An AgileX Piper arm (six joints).
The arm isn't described. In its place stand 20 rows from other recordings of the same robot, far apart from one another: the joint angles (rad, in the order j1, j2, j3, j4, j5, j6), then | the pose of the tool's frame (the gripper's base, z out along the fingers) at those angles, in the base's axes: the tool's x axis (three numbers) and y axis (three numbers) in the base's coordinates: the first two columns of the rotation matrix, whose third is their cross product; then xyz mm.
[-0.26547 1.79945 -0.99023 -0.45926 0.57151 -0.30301] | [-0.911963 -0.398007 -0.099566 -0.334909 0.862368 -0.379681 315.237 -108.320 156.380]
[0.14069 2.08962 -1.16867 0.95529 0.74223 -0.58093] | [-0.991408 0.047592 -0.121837 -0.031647 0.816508 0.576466 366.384 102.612 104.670]
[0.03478 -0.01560 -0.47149 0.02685 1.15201 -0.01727] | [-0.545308 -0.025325 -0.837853 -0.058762 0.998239 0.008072 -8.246 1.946 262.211]
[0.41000 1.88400 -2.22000 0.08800 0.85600 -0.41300] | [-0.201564 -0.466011 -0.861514 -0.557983 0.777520 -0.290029 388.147 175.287 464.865]
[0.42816 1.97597 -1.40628 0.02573 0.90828 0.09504] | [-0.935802 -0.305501 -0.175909 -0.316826 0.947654 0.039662 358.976 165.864 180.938]
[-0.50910 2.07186 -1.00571 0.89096 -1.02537 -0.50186] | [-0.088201 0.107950 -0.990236 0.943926 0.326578 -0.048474 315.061 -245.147 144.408]
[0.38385 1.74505 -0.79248 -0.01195 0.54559 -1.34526] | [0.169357 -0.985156 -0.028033 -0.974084 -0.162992 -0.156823 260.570 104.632 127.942]
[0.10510 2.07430 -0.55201 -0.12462 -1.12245 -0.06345] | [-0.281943 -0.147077 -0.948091 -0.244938 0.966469 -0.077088 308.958 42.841 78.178]
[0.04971 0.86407 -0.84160 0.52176 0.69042 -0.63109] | [-0.448614 -0.223840 -0.865240 -0.421079 0.906878 -0.016288 166.413 37.200 355.399]
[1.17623 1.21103 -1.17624 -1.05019 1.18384 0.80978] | [-0.353997 -0.500471 -0.790073 -0.268792 0.863577 -0.426598 153.008 177.270 395.947]
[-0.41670 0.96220 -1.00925 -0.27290 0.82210 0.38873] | [-0.448572 0.412029 -0.793105 0.640562 0.767052 0.036198 162.590 -91.615 376.795]
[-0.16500 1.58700 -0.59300 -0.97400 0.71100 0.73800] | [-0.984593 0.077220 -0.156888 0.151658 0.823722 -0.546335 220.031 -86.435 145.944]
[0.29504 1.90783 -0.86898 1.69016 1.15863 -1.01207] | [-0.996659 0.023006 -0.078363 -0.069483 0.265399 0.961632 284.490 172.984 161.373]
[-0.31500 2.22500 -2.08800 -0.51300 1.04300 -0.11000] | [-0.939276 -0.052933 -0.339055 0.144469 0.835212 -0.530613 460.012 -190.476 262.378]
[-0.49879 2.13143 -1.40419 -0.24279 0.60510 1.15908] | [-0.055761 0.953247 -0.297004 0.972927 0.118698 0.198302 369.140 -215.254 124.518]
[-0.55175 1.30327 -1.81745 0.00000 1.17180 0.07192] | [-0.420999 0.343510 -0.839500 0.555867 0.829068 0.060481 198.852 -122.397 516.423]
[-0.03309 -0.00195 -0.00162 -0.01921 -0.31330 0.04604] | [0.393518 0.014750 -0.919198 0.016725 0.999591 0.023200 48.911 -1.080 241.463]
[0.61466 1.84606 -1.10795 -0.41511 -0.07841 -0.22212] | [-0.004434 -0.729917 -0.683522 -0.746657 0.457101 -0.483283 327.453 234.661 200.053]
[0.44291 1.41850 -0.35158 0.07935 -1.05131 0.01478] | [0.043497 0.080487 -0.995806 -0.368438 0.927785 0.058896 223.026 98.860 218.406]
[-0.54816 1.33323 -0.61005 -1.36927 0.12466 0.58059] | [-0.794387 -0.338726 -0.504197 0.051864 0.789217 -0.611920 213.698 -143.468 219.855]
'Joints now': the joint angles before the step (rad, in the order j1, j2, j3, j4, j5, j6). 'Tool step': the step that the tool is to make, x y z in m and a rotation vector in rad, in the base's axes. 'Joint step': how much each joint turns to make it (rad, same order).
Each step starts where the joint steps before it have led.
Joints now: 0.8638 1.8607 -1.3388 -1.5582 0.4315 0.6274
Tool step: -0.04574 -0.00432 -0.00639 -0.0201 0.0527 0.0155
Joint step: 0.0921 -0.0970 0.1477 0.0509 0.0555 0.0104
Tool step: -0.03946 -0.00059 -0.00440 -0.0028 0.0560 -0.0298
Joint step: 0.1053 -0.0608 0.0835 0.1022 0.0973 0.0030
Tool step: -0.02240 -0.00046 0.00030 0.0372 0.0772 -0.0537
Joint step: 0.0627 -0.0325 0.0216 0.1300 0.0621 0.0014
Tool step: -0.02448 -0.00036 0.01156 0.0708 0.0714 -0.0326
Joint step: 0.0662 -0.0534 0.0046 0.1236 0.0467 0.0064
